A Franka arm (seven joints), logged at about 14 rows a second.
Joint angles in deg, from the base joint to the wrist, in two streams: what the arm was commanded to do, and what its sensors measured. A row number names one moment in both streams.
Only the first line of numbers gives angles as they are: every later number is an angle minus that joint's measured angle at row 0.
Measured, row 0: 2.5, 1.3, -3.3, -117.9, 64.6, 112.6, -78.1
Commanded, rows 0 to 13: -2.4, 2.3, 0.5, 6.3, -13.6, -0.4, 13.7; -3.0, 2.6, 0.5, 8.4, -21.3, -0.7, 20.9; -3.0, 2.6, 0.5, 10.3, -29.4, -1.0, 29.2; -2.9, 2.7, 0.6, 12.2, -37.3, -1.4, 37.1; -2.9, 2.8, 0.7, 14.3, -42.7, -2.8, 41.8; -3.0, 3.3, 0.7, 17.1, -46.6, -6.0, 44.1; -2.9, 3.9, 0.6, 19.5, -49.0, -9.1, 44.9; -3.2, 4.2, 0.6, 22.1, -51.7, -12.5, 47.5; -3.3, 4.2, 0.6, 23.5, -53.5, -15.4, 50.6; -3.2, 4.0, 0.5, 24.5, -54.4, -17.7, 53.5; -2.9, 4.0, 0.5, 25.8, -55.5, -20.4, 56.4; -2.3, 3.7, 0.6, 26.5, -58.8, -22.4, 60.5; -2.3, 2.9, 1.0, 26.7, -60.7, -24.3, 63.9; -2.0, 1.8, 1.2, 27.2, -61.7, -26.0, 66.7
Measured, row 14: -2.1, 2.3, 0.3, 24.9, -58.6, -22.5, 60.8
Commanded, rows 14 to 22: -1.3, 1.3, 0.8, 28.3, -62.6, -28.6, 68.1; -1.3, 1.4, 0.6, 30.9, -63.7, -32.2, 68.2; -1.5, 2.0, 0.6, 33.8, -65.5, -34.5, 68.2; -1.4, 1.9, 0.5, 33.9, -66.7, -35.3, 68.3; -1.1, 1.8, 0.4, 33.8, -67.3, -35.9, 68.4; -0.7, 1.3, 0.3, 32.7, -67.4, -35.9, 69.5; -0.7, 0.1, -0.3, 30.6, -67.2, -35.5, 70.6; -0.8, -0.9, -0.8, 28.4, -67.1, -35.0, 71.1; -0.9, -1.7, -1.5, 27.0, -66.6, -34.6, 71.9
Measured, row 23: -1.3, 0.8, -0.2, 31.3, -66.2, -35.5, 70.1
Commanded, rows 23 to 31: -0.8, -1.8, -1.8, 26.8, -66.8, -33.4, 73.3; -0.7, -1.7, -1.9, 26.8, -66.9, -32.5, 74.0; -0.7, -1.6, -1.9, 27.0, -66.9, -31.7, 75.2; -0.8, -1.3, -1.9, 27.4, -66.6, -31.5, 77.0; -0.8, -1.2, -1.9, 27.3, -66.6, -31.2, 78.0; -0.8, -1.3, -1.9, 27.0, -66.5, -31.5, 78.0; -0.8, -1.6, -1.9, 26.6, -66.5, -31.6, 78.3; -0.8, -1.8, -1.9, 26.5, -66.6, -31.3, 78.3; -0.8, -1.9, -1.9, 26.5, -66.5, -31.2, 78.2
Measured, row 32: -1.2, 0.1, -1.7, 28.9, -66.2, -32.7, 77.0
